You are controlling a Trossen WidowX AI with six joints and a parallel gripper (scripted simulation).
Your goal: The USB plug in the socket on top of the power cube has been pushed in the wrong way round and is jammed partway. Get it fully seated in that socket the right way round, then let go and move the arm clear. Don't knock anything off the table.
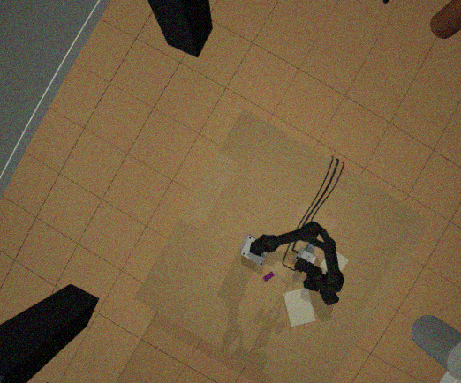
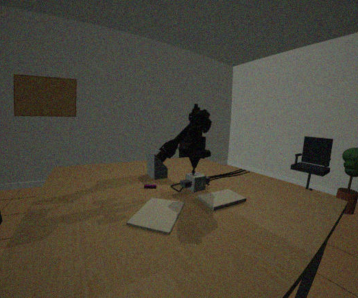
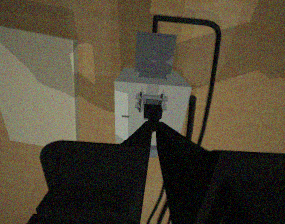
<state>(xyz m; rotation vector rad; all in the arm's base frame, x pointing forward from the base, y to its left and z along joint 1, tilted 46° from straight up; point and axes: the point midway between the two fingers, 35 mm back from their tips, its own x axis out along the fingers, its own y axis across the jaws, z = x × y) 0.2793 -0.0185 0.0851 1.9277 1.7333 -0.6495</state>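
My gripper tip is 20 mm above the dark USB plug. Round my gripper tip: purple object: 130 mm behind, 180 mm to the right, 110 mm below.
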